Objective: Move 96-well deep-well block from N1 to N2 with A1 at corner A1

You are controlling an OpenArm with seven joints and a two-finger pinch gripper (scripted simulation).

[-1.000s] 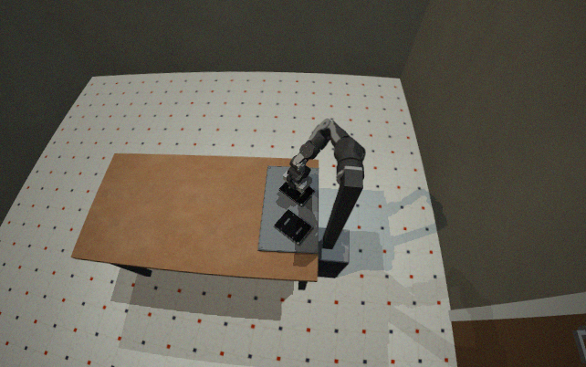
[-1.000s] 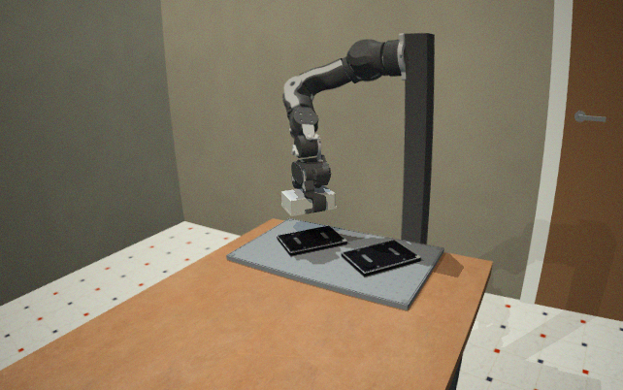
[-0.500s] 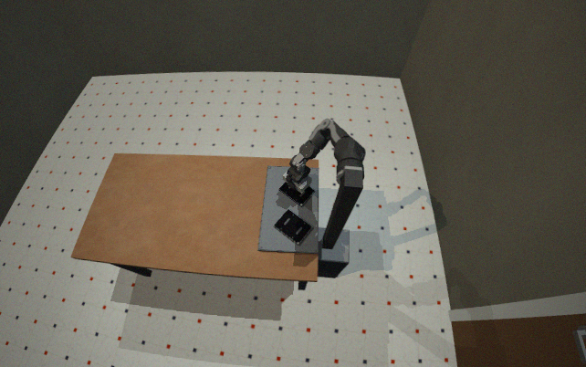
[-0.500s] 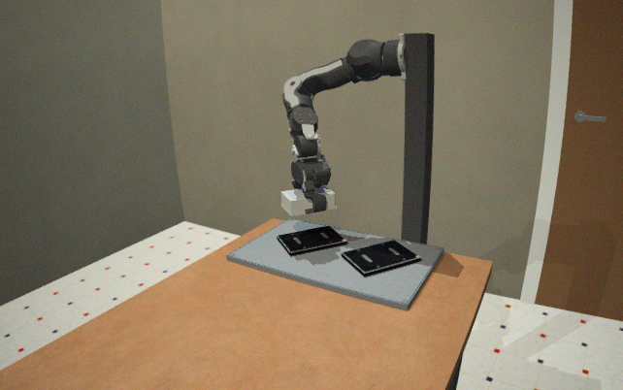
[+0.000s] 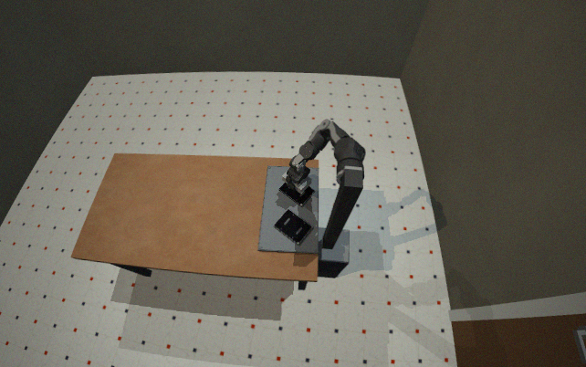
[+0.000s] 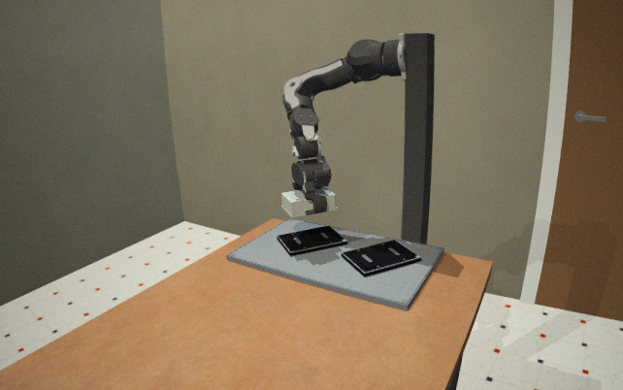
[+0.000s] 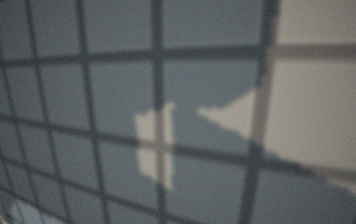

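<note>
Right now the plate nest N2 is 10 cm below my hand. Round my hand: plate nest N1: 21 cm to the left, 10 cm below; then A1 label: 30 cm to the left, 9 cm below, 4 cm behind; then deep-well block: 2 cm above.
</note>
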